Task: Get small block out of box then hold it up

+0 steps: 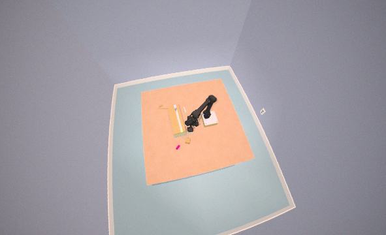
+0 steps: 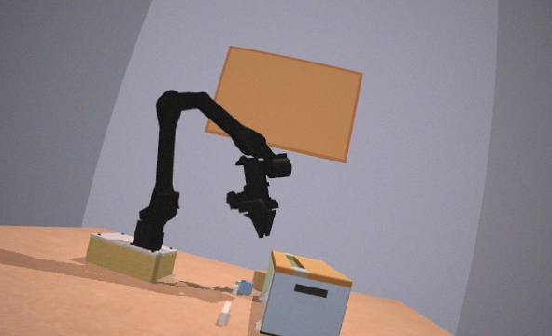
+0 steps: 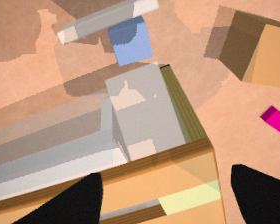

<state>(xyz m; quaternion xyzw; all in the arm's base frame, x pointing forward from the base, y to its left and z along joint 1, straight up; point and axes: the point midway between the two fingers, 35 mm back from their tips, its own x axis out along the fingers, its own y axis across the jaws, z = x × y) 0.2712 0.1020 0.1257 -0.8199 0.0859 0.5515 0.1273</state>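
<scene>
Right now the blue block is 140 mm below my gripper tip and 20 mm behind it. Round my gripper tip: tan cube: 130 mm below, 120 mm to the left, 40 mm ahead.
</scene>
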